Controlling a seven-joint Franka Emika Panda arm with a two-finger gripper.
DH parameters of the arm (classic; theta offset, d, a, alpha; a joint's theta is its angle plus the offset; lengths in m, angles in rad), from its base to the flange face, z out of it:
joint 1: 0 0.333 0 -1.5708
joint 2: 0 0 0 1.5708
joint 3: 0 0.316 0.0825 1.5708
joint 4: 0 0 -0.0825 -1.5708
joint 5: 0 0.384 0 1.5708
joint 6: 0 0 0.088 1.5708
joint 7: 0 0.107 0 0
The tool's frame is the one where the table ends.
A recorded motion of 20 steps. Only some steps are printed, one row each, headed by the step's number.
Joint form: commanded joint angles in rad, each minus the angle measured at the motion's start. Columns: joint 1, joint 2, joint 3, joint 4, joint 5, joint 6, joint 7.
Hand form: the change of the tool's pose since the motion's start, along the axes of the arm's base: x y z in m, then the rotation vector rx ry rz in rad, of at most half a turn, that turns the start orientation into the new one. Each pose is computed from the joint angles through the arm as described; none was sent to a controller.
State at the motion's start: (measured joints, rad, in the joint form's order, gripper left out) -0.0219 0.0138 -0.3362 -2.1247 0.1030 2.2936 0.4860
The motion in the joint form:
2: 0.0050 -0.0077 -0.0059 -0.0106 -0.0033 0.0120 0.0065
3: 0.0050 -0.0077 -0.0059 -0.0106 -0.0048 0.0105 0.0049
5: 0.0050 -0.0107 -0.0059 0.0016 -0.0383 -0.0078 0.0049
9: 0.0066 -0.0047 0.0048 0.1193 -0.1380 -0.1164 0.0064
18: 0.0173 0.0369 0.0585 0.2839 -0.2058 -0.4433 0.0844
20: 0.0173 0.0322 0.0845 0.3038 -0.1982 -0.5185 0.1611
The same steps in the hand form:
2: -0.0022 -0.0002 0.0003 -0.0027 -0.0077 -0.0065
3: -0.0023 -0.0002 0.0001 -0.0036 -0.0059 -0.0040
5: -0.0018 -0.0010 0.0055 -0.0273 0.0064 0.0152
9: 0.0134 -0.0019 0.0476 -0.1112 0.0338 0.0752
18: 0.0240 0.0284 0.0734 -0.1149 0.2446 0.0755
20: 0.0220 0.0437 0.0791 -0.0924 0.2873 0.0197

